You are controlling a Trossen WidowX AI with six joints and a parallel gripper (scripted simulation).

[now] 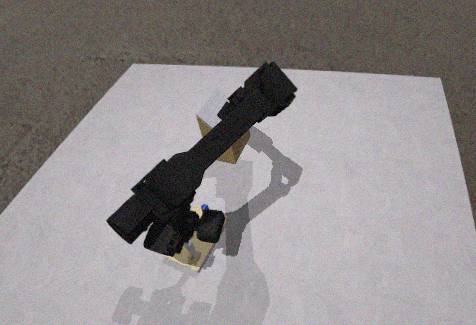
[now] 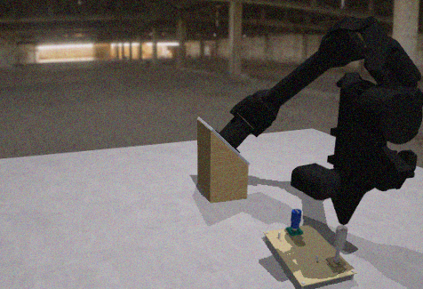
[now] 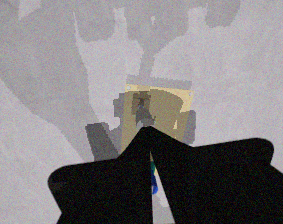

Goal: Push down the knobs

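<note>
The grey knob is 30 mm below my gripper tip. Also, from my gripper tip: blue knob 110 mm behind, 40 mm below, 20 mm to the right.
</note>
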